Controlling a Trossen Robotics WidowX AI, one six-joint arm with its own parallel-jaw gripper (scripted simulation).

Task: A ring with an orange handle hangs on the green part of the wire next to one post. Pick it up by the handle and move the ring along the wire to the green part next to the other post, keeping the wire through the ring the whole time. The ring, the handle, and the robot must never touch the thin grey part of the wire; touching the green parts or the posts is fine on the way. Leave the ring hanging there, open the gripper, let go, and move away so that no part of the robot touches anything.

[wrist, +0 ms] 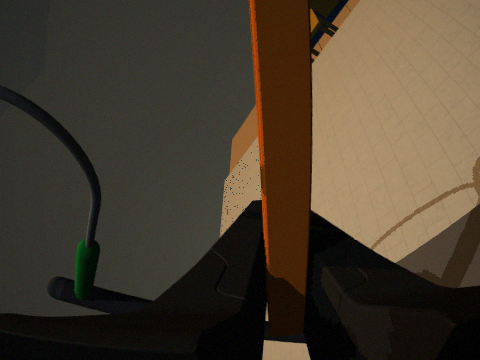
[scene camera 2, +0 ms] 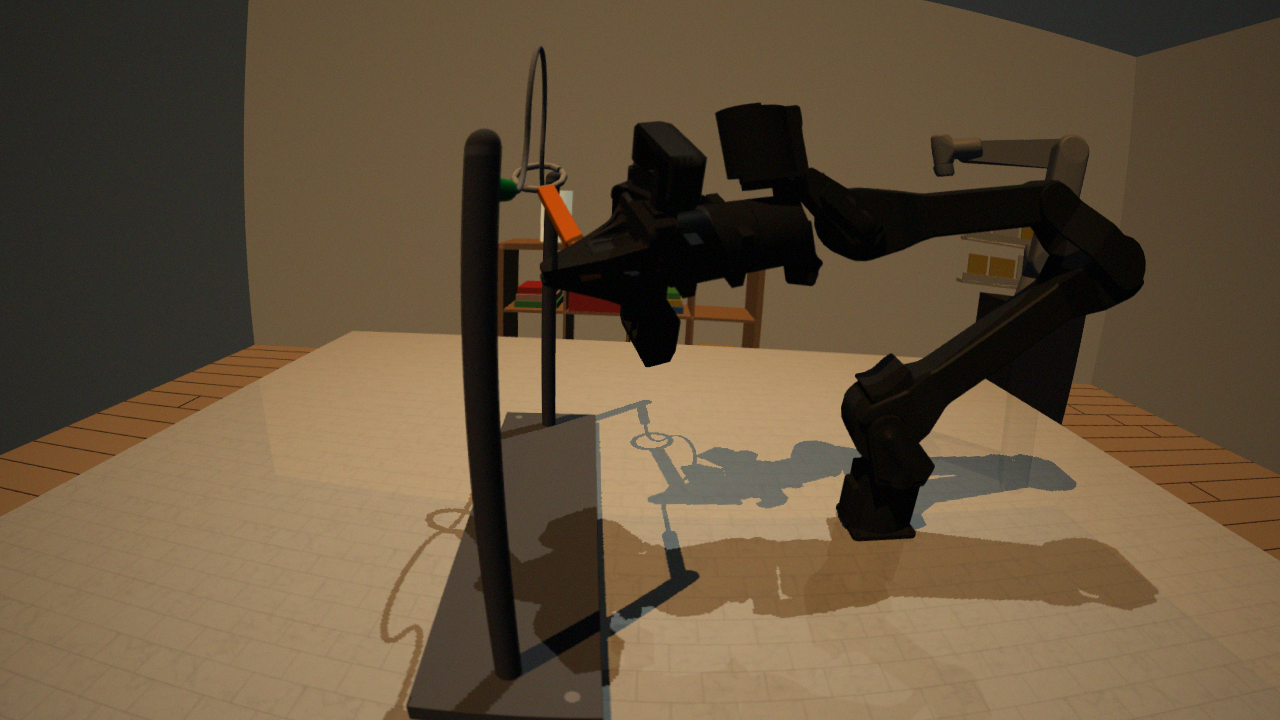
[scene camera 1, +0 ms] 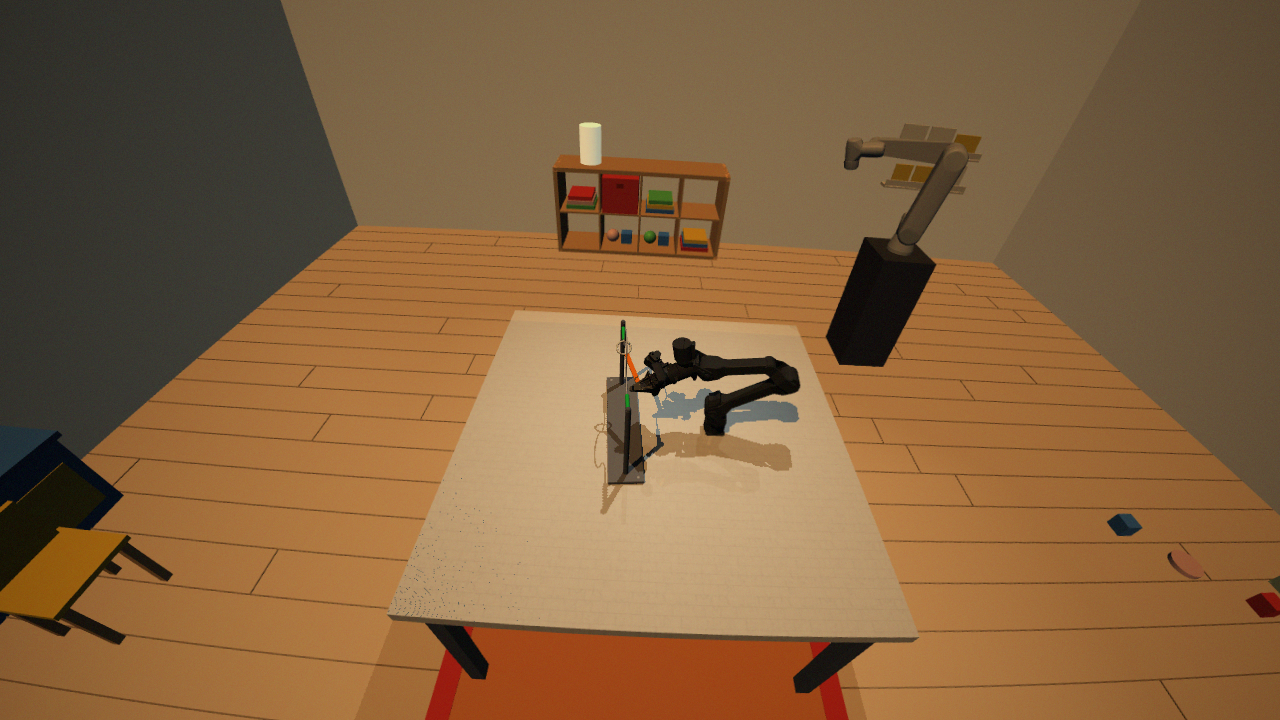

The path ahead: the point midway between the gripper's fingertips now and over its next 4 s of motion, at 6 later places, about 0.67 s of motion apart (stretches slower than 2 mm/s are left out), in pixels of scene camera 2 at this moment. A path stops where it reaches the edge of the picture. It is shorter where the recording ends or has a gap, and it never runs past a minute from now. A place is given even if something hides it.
The gripper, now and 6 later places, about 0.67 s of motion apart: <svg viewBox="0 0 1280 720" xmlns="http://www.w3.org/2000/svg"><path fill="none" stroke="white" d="M541 274L578 185L582 129L584 127L583 160L581 191L581 207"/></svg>
